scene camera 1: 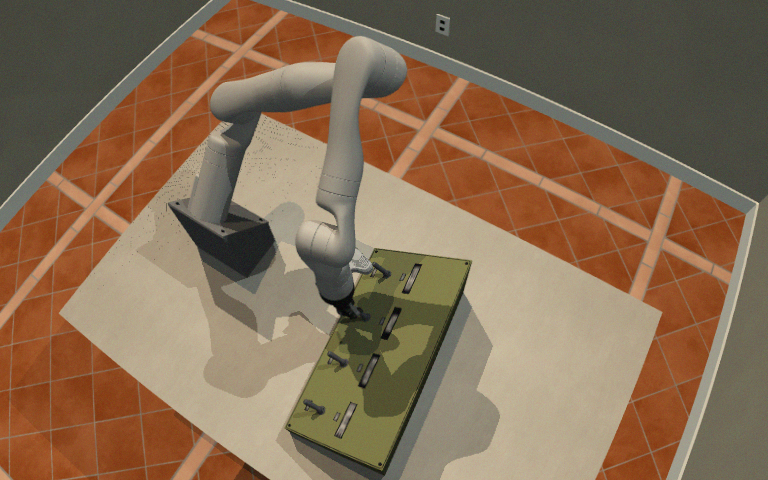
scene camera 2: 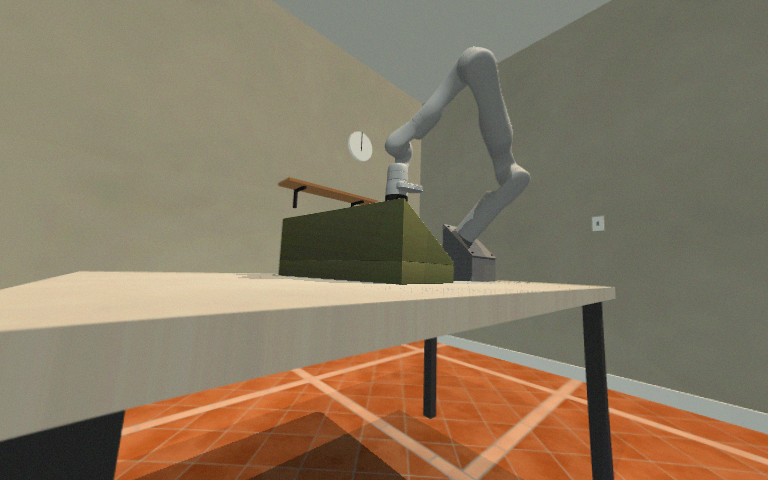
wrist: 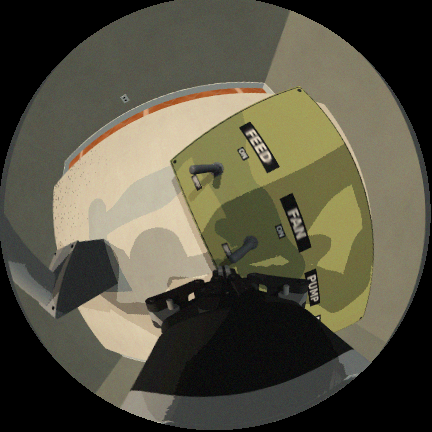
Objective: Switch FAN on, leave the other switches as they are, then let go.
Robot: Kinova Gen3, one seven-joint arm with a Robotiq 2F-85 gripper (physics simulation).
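Where they show: gripper, between the fingertips: (scene camera 1: 342,311) (wrist: 223,271); arm's base, origin of its link: (scene camera 1: 208,214) (scene camera 2: 464,235) (wrist: 48,288).
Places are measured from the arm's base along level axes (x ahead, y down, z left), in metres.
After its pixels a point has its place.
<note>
The sloped green switch panel (scene camera 1: 441,277) {x 0.578, y 0.028, z 0.076 m} (scene camera 2: 339,243) {x 0.629, y 0.095, z -0.074 m} (wrist: 320,125) {x 0.606, y 0.013, z 0.049 m} stands on the table. The FAN lever (scene camera 1: 364,316) {x 0.445, y 0.082, z -0.060 m} (wrist: 243,249) {x 0.431, y 0.071, z -0.055 m} is a dark stick beside the FAN label (wrist: 295,222) {x 0.510, y 0.062, z -0.055 m}; it lies toward its OFF-side plate (wrist: 226,249) {x 0.412, y 0.114, z -0.055 m}, away from the ON plate (wrist: 280,231) {x 0.489, y 0.073, z -0.058 m}. My gripper (scene camera 1: 354,311) {x 0.395, y 0.075, z -0.072 m} (wrist: 223,271) {x 0.395, y 0.075, z -0.072 m} is shut and empty, low at the panel's lower edge, with its tips close to the lever's OFF-side end; whether they touch is unclear. In scene camera 2 the panel hides the fingers. The FEED lever (scene camera 1: 382,271) {x 0.438, y 0.078, z 0.059 m} (wrist: 206,169) {x 0.432, y 0.073, z 0.059 m} lies toward its own OFF-side plate.
Two more levers, one by PUMP (scene camera 1: 338,358) {x 0.434, y 0.074, z -0.177 m} and one at the near end (scene camera 1: 313,406) {x 0.431, y 0.073, z -0.298 m}, stand in the same row. The PUMP label (wrist: 312,287) {x 0.510, y 0.062, z -0.173 m} is partly covered by my gripper in the wrist view. A shelf (scene camera 2: 328,190) hangs on the wall behind.
</note>
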